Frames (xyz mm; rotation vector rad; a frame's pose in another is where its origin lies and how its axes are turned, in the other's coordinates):
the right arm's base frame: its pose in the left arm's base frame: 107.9 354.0 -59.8 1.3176 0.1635 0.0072
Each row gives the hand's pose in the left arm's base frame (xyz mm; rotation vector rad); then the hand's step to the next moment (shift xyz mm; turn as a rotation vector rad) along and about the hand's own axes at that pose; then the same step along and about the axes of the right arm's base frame.
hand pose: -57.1 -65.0 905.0 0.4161 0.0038 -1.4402
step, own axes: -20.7 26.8 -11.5 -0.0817 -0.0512 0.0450
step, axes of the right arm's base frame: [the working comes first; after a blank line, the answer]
step, axes of the left arm's base frame: 25.6 25.0 1.9 -0.0718 0.0620 0.0482

27.5 10.3 -20.4 -0.0705 0.0558 -0.0570
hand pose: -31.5 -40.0 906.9 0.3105 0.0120 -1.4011
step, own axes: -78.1 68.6 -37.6 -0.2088 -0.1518 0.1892
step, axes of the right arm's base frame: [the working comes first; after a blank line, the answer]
step, axes of the left arm's base frame: 59.3 93.0 -6.9 -0.2168 0.1392 0.1899

68.5 22.0 -83.9 -0.2225 0.1992 -0.1151
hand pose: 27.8 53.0 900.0 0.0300 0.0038 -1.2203
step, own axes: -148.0 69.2 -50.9 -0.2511 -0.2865 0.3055
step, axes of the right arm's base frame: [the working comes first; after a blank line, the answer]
step, axes of the left arm's base frame: 14.8 164.0 -46.6 -0.3593 0.1298 0.3041

36.1 -2.3 -167.3 -0.3776 0.2944 -0.0962
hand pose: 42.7 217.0 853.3 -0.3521 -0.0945 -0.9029
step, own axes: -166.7 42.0 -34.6 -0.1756 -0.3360 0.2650
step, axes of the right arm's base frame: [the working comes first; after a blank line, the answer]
step, axes of the left arm's base frame: -72.7 137.3 -81.2 -0.3540 0.0314 0.2961

-49.0 -50.0 -160.8 -0.3810 0.2623 -0.0027
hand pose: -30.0 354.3 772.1 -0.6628 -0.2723 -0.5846
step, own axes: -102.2 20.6 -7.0 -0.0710 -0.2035 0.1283
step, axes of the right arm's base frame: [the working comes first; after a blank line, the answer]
step, axes of the left arm's base frame: -69.9 51.6 -58.0 -0.1841 -0.0167 0.1695

-57.3 -49.0 -72.3 -0.2032 0.1430 0.0342
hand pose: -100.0 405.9 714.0 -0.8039 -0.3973 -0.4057
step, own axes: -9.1 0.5 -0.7 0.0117 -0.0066 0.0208
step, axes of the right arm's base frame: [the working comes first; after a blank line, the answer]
step, axes of the left arm's base frame: -7.4 1.6 -5.2 0.0029 0.0093 0.0228

-6.5 -5.2 -3.7 0.0011 0.0245 -0.0031
